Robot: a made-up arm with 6 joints. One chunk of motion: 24 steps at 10 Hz.
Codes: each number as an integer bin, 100 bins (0 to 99) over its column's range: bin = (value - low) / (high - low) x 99, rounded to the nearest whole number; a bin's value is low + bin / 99 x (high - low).
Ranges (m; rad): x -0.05..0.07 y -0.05..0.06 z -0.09..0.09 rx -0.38..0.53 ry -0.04..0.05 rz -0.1..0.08
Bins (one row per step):
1: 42 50 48 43 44 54
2: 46 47 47 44 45 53
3: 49 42 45 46 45 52
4: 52 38 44 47 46 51
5: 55 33 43 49 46 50
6: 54 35 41 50 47 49
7: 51 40 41 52 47 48
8: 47 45 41 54 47 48
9: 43 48 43 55 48 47
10: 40 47 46 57 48 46
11: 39 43 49 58 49 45
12: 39 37 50 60 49 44
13: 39 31 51 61 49 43
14: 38 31 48 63 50 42
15: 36 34 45 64 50 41
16: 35 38 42 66 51 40
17: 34 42 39 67 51 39
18: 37 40 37 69 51 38
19: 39 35 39 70 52 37
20: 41 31 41 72 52 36
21: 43 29 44 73 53 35
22: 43 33 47 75 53 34
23: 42 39 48 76 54 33
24: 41 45 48 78 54 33
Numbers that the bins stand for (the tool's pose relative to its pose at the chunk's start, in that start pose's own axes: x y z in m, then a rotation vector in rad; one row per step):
1: 0.0009 0.0056 -0.0027 0.0153 0.0000 -0.0018
2: 0.0058 0.0022 -0.0045 0.0244 0.0009 -0.0036
3: 0.0094 -0.0033 -0.0082 0.0428 0.0009 -0.0055
4: 0.0130 -0.0078 -0.0100 0.0520 0.0018 -0.0073
5: 0.0167 -0.0133 -0.0118 0.0704 0.0018 -0.0091
6: 0.0155 -0.0111 -0.0155 0.0796 0.0027 -0.0109
7: 0.0118 -0.0056 -0.0155 0.0980 0.0027 -0.0127
8: 0.0070 0.0000 -0.0155 0.1164 0.0027 -0.0127
9: 0.0021 0.0033 -0.0118 0.1256 0.0036 -0.0145
10: -0.0015 0.0022 -0.0064 0.1439 0.0036 -0.0164
11: -0.0027 -0.0022 -0.0009 0.1531 0.0045 -0.0182
12: -0.0027 -0.0089 0.0009 0.1715 0.0045 -0.0200
13: -0.0027 -0.0156 0.0027 0.1807 0.0045 -0.0218
14: -0.0039 -0.0156 -0.0027 0.1991 0.0055 -0.0236
15: -0.0064 -0.0122 -0.0082 0.2083 0.0055 -0.0255
16: -0.0076 -0.0078 -0.0136 0.2267 0.0064 -0.0273
17: -0.0088 -0.0033 -0.0191 0.2359 0.0064 -0.0291
18: -0.0052 -0.0056 -0.0227 0.2542 0.0064 -0.0309
19: -0.0027 -0.0111 -0.0191 0.2634 0.0073 -0.0327
20: -0.0003 -0.0156 -0.0155 0.2818 0.0073 -0.0345
21: 0.0021 -0.0178 -0.0100 0.2910 0.0082 -0.0364
22: 0.0021 -0.0133 -0.0045 0.3094 0.0082 -0.0382
23: 0.0009 -0.0067 -0.0027 0.3186 0.0091 -0.0400
24: -0.0003 0.0000 -0.0027 0.3370 0.0091 -0.0400

